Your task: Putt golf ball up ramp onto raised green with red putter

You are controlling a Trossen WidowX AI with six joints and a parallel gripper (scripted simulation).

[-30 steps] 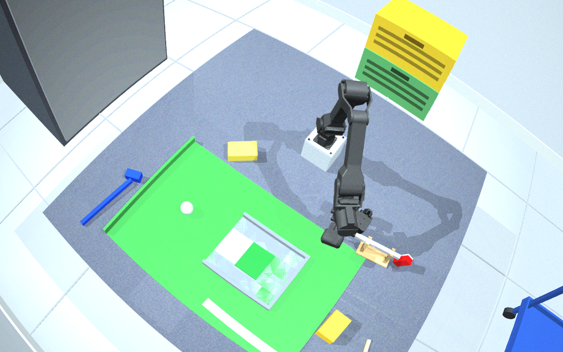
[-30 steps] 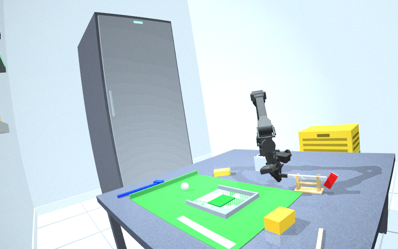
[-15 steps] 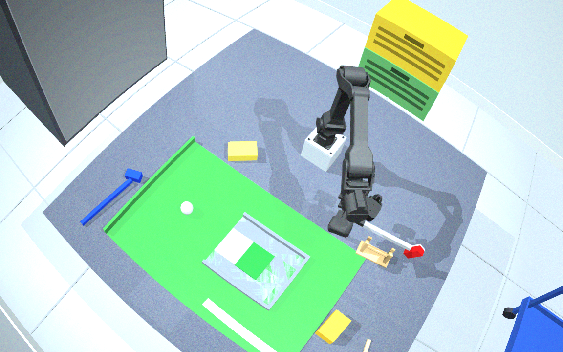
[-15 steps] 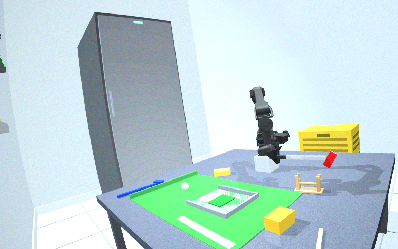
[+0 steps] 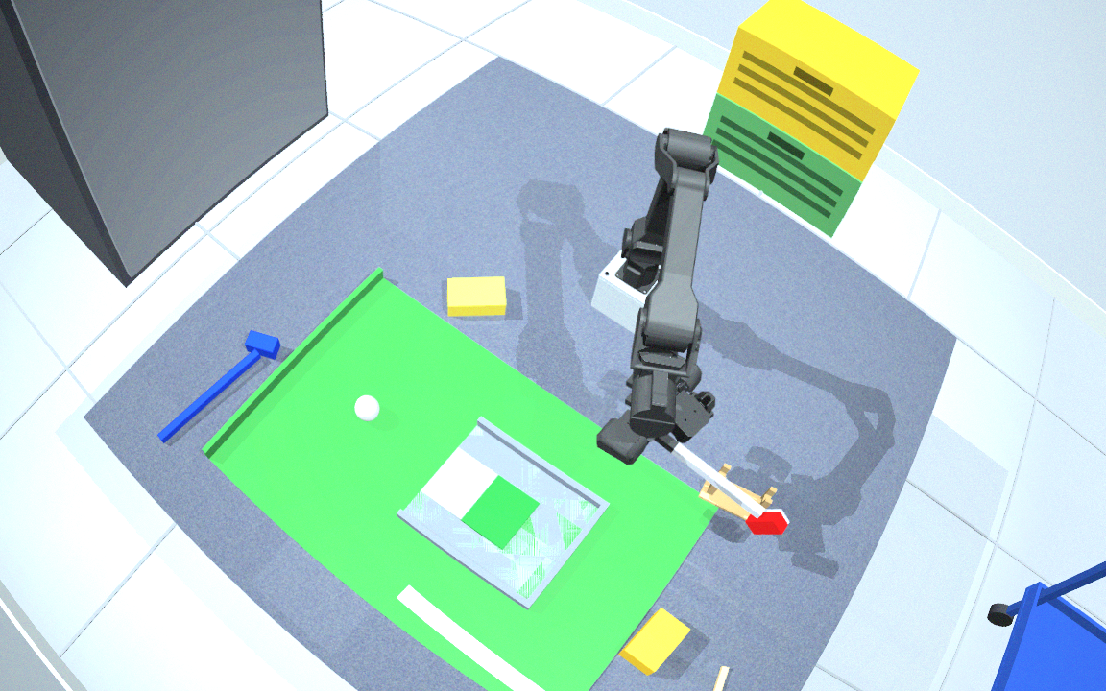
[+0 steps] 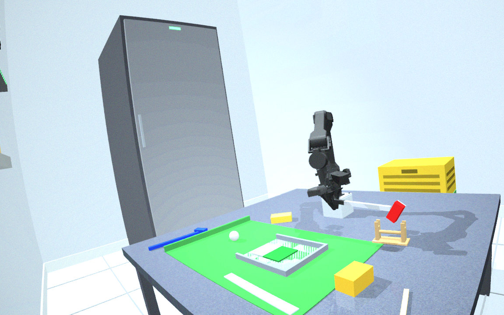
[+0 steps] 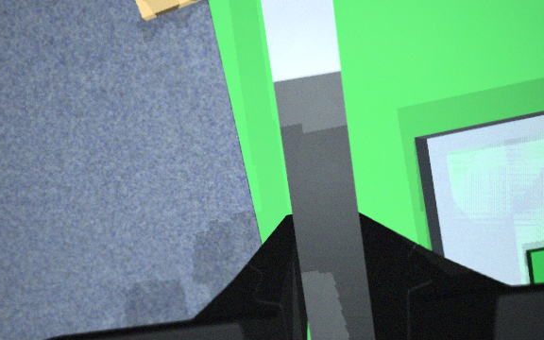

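The red putter is 120 mm to the left of my gripper tip and 20 mm above it. Round my gripper tip: wooden stand (60 mm behind, 180 mm to the left, 90 mm below); then white golf ball (180 mm ahead, 400 mm to the right, 100 mm below); then blue putter (320 mm ahead, 650 mm to the right, 110 mm below).
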